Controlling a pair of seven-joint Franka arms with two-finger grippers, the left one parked.
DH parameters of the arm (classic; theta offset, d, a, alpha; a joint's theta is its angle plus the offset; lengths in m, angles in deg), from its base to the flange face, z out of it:
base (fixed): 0 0 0 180
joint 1: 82.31 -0.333 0 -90
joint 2: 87.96 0 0 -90
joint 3: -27.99 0.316 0.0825 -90
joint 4: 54.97 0 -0.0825 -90
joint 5: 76.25 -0.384 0 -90
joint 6: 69.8 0 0.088 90
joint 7: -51.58 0.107 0 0
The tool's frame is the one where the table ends.
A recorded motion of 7 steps. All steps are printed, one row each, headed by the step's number.
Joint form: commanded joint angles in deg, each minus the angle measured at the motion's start. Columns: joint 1, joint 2, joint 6, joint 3, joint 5, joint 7, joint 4.
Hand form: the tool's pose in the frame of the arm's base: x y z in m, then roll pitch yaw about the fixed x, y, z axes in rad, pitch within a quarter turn. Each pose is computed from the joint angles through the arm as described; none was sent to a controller.
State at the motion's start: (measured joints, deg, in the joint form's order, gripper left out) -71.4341 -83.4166 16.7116 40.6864 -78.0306 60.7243 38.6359
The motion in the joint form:
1: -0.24 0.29 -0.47 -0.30 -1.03 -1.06 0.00
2: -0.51 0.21 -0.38 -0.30 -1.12 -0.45 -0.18
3: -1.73 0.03 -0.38 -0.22 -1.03 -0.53 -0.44
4: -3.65 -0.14 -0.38 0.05 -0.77 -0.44 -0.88
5: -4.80 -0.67 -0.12 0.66 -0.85 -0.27 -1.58
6: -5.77 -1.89 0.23 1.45 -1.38 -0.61 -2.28
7: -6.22 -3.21 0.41 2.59 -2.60 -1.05 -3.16
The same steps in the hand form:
1: 0.5206 0.0266 0.6334 -3.1179 0.0535 -0.1088
2: 0.5211 0.0292 0.6343 -3.1161 0.0507 -0.1145
3: 0.5213 0.0407 0.6348 -3.1168 0.0491 -0.0905
4: 0.5205 0.0602 0.6368 -3.1204 0.0438 -0.0540
5: 0.5219 0.0764 0.6381 -3.1167 0.0368 -0.0260
6: 0.5264 0.0933 0.6333 -3.1034 0.0412 0.0113
7: 0.5307 0.1101 0.6288 -3.0774 0.0484 0.0482

